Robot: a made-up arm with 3 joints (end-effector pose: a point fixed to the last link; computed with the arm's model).
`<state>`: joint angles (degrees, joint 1 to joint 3).
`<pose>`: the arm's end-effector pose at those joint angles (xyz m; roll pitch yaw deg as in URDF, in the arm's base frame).
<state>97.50 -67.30 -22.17</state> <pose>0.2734 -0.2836 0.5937 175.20 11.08 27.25</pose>
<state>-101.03 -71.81 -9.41</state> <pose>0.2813 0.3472 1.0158 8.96 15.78 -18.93</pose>
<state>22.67 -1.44 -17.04</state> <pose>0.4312 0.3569 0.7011 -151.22 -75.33 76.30</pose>
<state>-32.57 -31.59 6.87</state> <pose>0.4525 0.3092 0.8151 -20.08 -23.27 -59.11</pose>
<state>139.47 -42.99 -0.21</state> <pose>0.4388 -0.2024 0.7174 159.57 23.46 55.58</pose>
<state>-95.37 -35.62 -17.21</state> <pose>0.4284 0.2127 1.0120 6.81 9.36 -53.84</pose>
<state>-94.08 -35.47 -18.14</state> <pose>0.4267 0.2203 1.0094 6.08 7.38 -53.87</pose>
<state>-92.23 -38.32 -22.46</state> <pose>0.4078 0.2572 1.0038 4.54 1.33 -50.35</pose>
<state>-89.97 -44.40 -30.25</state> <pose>0.3644 0.3189 0.9889 1.71 -8.40 -42.52</pose>
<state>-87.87 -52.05 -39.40</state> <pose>0.3014 0.3796 0.9632 -2.33 -18.69 -31.77</pose>
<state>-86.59 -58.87 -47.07</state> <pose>0.2398 0.4175 0.9377 -6.33 -26.29 -21.36</pose>
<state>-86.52 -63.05 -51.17</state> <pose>0.2020 0.4317 0.9258 -8.28 -29.79 -15.12</pose>
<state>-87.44 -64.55 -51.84</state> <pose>0.1909 0.4325 0.9288 -7.74 -30.01 -13.77</pose>
